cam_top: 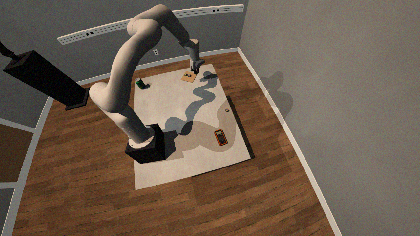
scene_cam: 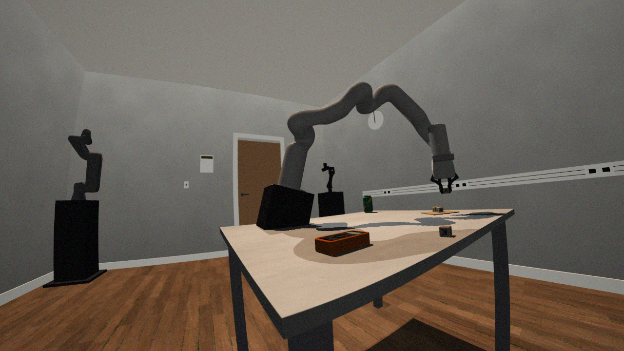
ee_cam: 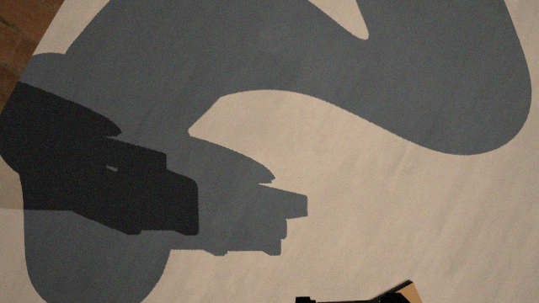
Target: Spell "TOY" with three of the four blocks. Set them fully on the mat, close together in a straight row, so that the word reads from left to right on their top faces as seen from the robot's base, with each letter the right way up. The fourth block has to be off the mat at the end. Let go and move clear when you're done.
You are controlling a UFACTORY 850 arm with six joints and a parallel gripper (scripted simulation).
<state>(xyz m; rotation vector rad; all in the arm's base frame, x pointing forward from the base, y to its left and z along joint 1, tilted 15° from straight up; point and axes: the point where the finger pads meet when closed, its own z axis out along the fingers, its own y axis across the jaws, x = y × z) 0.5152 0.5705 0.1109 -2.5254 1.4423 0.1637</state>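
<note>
Right now the tan square mat is 12 cm below my hand, 8 cm behind it and 7 cm to the left of it. Also, from my hand: orange multimeter: 68 cm to the right, 10 cm below, 5 cm ahead; then block: 11 cm behind, 10 cm to the left, 10 cm below; then green soda can: 59 cm behind, 6 cm to the left, 6 cm below.
</note>
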